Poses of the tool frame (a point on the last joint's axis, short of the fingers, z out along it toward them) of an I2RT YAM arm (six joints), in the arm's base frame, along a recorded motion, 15 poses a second.
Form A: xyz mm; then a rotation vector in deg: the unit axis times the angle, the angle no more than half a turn.
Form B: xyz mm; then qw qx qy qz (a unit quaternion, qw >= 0). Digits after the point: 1 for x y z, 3 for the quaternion.
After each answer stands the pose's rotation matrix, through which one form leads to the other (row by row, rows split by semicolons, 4 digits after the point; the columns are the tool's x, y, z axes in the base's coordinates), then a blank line. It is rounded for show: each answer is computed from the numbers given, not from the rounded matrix.
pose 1, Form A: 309.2, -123.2, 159.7, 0.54, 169.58, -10.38
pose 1, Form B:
309.2, -123.2, 159.7, 0.088, 0.003, 0.994, -0.061
-0.9845 0.0170 0.1747; -0.0044 0.9926 -0.1216; -0.1755 -0.1205 -0.9771

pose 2, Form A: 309.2, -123.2, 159.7, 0.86, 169.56, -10.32
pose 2, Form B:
309.2, -123.2, 159.7, 0.088, 0.005, 0.994, -0.061
-0.9844 0.0207 0.1748; -0.0007 0.9926 -0.1212; -0.1761 -0.1194 -0.9771

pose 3, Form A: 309.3, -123.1, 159.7, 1.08, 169.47, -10.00
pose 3, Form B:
309.3, -123.1, 159.7, 0.089, 0.006, 0.994, -0.059
-0.9840 0.0231 0.1766; 0.0021 0.9930 -0.1178; -0.1781 -0.1155 -0.9772

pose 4, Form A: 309.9, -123.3, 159.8, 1.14, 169.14, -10.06
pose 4, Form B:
309.9, -123.3, 159.8, 0.092, 0.007, 0.994, -0.059
-0.9830 0.0242 0.1821; 0.0024 0.9929 -0.1188; -0.1837 -0.1163 -0.9761

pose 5, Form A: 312.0, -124.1, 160.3, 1.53, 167.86, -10.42
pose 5, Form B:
312.0, -124.1, 160.3, 0.103, 0.009, 0.993, -0.062
-0.9787 0.0306 0.2031; 0.0053 0.9922 -0.1242; -0.2054 -0.1205 -0.9712

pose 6, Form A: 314.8, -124.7, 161.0, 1.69, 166.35, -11.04
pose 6, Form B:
314.8, -124.7, 161.0, 0.116, 0.010, 0.991, -0.066
-0.9731 0.0352 0.2278; 0.0048 0.9911 -0.1327; -0.2304 -0.1280 -0.9646

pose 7, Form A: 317.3, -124.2, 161.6, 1.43, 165.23, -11.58
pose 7, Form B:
317.3, -124.2, 161.6, 0.125, 0.009, 0.990, -0.069
-0.9686 0.0343 0.2462; -0.0004 0.9902 -0.1394; -0.2486 -0.1352 -0.9591

